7 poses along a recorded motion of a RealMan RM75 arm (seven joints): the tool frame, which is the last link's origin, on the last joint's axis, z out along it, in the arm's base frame.
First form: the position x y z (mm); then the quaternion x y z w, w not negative.
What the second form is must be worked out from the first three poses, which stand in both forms.
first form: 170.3 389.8 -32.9 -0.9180 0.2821 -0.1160 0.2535
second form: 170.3 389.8 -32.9 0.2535 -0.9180 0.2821 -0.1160
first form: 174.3 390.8 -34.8 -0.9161 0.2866 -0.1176 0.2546
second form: 174.3 390.8 -34.8 0.2546 -0.9161 0.2866 -0.1176
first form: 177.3 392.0 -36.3 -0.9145 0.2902 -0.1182 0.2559
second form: 177.3 392.0 -36.3 0.2559 -0.9145 0.2902 -0.1182
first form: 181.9 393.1 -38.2 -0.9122 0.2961 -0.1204 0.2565
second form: 181.9 393.1 -38.2 0.2565 -0.9122 0.2961 -0.1204
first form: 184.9 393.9 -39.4 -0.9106 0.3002 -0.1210 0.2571
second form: 184.9 393.9 -39.4 0.2571 -0.9106 0.3002 -0.1210
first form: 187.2 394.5 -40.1 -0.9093 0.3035 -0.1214 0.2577
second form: 187.2 394.5 -40.1 0.2577 -0.9093 0.3035 -0.1214
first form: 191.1 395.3 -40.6 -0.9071 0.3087 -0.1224 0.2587
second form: 191.1 395.3 -40.6 0.2587 -0.9071 0.3087 -0.1224
